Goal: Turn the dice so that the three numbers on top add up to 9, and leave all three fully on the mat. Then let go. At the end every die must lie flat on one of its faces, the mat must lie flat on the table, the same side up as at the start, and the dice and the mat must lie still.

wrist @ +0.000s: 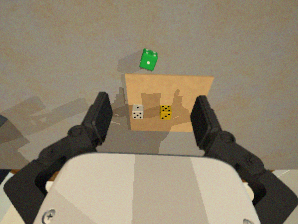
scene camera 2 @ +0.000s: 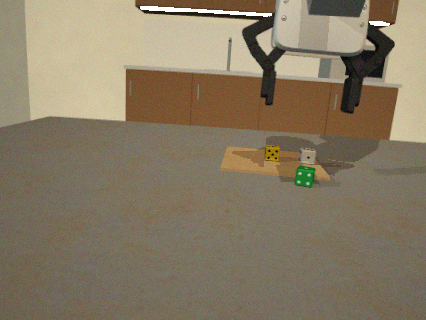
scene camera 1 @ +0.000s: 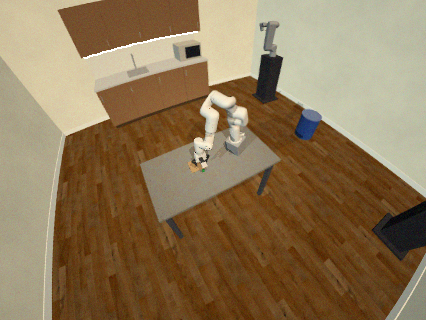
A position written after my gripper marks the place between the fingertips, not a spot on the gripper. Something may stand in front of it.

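A tan mat is in my sight, at (scene camera 2: 236,159) and again at (wrist: 151,90). I see my own gripper as well: it appears at (scene camera 2: 307,108), and the wrist view has the gripper too, at (wrist: 151,104).
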